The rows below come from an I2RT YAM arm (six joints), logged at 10 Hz.
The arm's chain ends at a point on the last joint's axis. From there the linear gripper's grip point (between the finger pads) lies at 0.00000 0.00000 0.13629 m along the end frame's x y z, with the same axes.
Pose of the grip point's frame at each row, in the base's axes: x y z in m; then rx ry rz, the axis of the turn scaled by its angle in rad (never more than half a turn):
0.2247 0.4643 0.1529 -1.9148 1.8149 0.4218
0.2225 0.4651 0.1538 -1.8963 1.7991 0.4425
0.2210 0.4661 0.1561 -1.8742 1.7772 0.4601
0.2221 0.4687 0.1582 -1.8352 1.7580 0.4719
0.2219 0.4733 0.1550 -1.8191 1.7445 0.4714
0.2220 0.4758 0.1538 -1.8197 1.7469 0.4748
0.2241 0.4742 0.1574 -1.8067 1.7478 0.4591
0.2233 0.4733 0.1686 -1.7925 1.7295 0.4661
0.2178 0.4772 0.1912 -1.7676 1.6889 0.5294
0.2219 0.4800 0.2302 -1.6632 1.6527 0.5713
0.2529 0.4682 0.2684 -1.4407 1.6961 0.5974
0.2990 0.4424 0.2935 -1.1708 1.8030 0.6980
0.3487 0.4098 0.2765 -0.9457 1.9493 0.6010
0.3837 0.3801 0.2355 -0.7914 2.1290 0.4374
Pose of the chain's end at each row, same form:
0.2120 0.3924 0.2680 -1.9148 1.8149 0.4218
0.2096 0.3901 0.2669 -1.8963 1.7991 0.4425
0.2072 0.3876 0.2667 -1.8742 1.7772 0.4601
0.2058 0.3863 0.2655 -1.8352 1.7580 0.4719
0.2039 0.3892 0.2607 -1.8191 1.7445 0.4714
0.2044 0.3917 0.2596 -1.8197 1.7469 0.4748
0.2043 0.3902 0.2629 -1.8067 1.7478 0.4591
0.2025 0.3871 0.2721 -1.7925 1.7295 0.4661
0.1996 0.3846 0.2895 -1.7676 1.6889 0.5294
0.1986 0.3789 0.3186 -1.6632 1.6527 0.5713
0.2153 0.3615 0.3443 -1.4407 1.6961 0.5974
0.2508 0.3330 0.3589 -1.1708 1.8030 0.6980
0.2816 0.3138 0.3461 -0.9457 1.9493 0.6010
0.3060 0.3060 0.3195 -0.7914 2.1290 0.4374

